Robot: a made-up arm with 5 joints. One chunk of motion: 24 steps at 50 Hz.
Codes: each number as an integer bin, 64 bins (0 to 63) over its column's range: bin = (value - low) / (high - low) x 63, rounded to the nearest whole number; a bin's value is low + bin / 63 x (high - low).
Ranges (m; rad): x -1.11..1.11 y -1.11..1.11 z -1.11..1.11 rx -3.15..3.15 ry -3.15..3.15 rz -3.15..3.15
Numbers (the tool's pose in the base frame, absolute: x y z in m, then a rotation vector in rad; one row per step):
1: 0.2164 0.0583 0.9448 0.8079 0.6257 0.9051
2: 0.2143 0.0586 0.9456 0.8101 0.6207 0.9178
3: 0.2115 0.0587 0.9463 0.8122 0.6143 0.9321
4: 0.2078 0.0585 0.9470 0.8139 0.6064 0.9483
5: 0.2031 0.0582 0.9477 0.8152 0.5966 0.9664
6: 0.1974 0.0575 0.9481 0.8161 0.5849 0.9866
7: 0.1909 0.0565 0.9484 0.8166 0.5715 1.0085
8: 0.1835 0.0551 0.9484 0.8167 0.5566 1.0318
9: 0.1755 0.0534 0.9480 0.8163 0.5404 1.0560
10: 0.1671 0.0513 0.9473 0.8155 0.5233 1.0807
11: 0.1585 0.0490 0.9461 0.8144 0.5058 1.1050
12: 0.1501 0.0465 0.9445 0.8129 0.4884 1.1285
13: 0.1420 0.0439 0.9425 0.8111 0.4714 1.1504
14: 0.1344 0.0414 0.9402 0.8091 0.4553 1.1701
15: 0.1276 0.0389 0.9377 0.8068 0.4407 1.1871
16: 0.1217 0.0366 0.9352 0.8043 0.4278 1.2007
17: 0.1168 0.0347 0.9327 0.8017 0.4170 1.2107
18: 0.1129 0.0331 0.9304 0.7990 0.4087 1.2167
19: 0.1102 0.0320 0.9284 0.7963 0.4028 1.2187
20: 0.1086 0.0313 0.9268 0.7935 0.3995 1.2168
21: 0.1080 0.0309 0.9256 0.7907 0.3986 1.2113
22: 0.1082 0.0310 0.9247 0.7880 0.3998 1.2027
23: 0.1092 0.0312 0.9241 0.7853 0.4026 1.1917
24: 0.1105 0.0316 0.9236 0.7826 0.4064 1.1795
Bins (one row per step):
1: 38 33 58 40 38 41
2: 38 33 58 40 38 41
3: 38 33 58 40 38 41
4: 37 33 58 40 38 41
5: 37 33 58 40 37 41
6: 37 33 58 40 37 41
7: 37 33 58 40 37 42
8: 37 33 58 40 37 42
9: 36 33 58 40 37 42
10: 36 33 58 40 37 42
11: 36 33 58 40 37 43
12: 36 33 58 40 36 43
13: 36 33 58 40 36 43
14: 35 33 58 40 36 43
15: 35 33 58 40 36 43
16: 35 33 58 40 36 44
17: 35 32 58 40 36 44
18: 35 32 58 39 36 44
19: 35 32 58 39 36 44
20: 35 32 58 39 35 44
21: 35 32 58 39 35 44
22: 35 32 58 39 35 44
23: 35 32 58 39 36 43
24: 35 32 58 39 36 43

